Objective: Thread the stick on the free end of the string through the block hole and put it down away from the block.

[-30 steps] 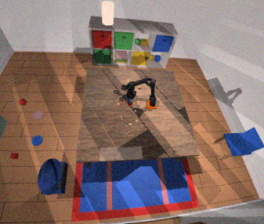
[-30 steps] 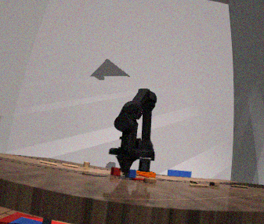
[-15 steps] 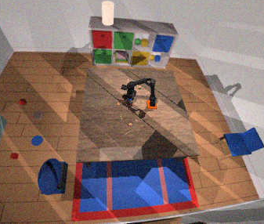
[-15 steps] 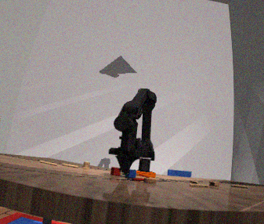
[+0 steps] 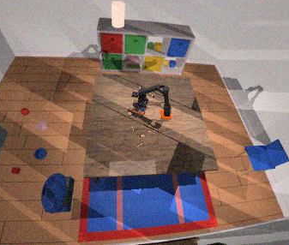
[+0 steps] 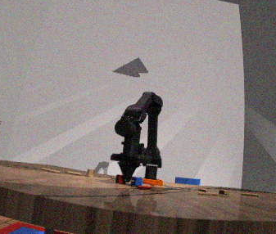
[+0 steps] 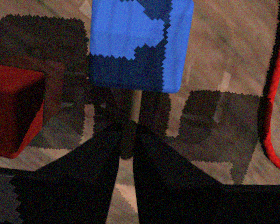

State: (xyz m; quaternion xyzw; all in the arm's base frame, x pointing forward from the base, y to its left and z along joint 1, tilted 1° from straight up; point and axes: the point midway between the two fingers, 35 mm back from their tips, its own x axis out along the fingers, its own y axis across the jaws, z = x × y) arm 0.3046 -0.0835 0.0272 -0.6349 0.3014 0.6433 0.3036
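The blue block lies 3 cm behind my gripper tip, 3 cm to the left of it and 1 cm above it. From my gripper tip the other things lie so: tan wooden cylinder: 15 cm behind, 18 cm to the right, 1 cm above; thin pale wooden stick: 3 cm behind, 3 cm to the left, 1 cm above; red block: 5 cm behind, 3 cm to the right, 1 cm above.
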